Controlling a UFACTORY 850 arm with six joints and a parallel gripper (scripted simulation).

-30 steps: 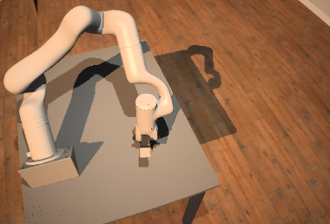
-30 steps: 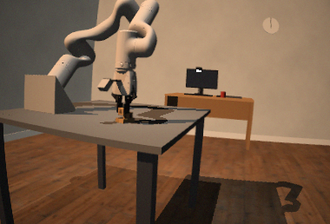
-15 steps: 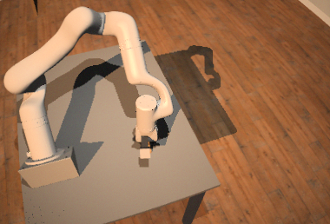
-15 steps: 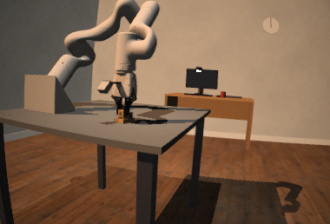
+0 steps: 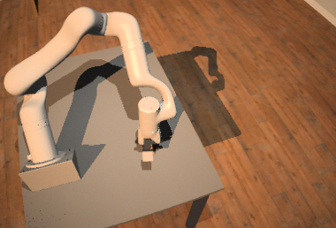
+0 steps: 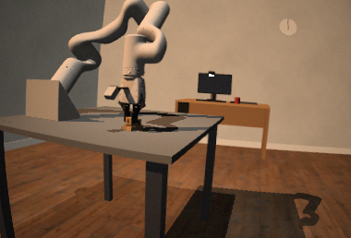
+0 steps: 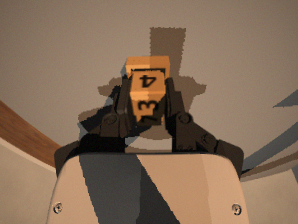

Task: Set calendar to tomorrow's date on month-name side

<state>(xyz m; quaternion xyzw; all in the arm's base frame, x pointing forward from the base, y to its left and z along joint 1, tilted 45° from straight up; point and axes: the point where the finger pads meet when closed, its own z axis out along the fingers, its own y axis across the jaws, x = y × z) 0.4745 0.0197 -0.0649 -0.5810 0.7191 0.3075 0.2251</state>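
Now: the orange cube 1 cm below my hand. Also, from my hand: calendar cube (3 cm to the left, 2 cm below, 1 cm ahead); orange tray (4 cm below, 2 cm to the left).
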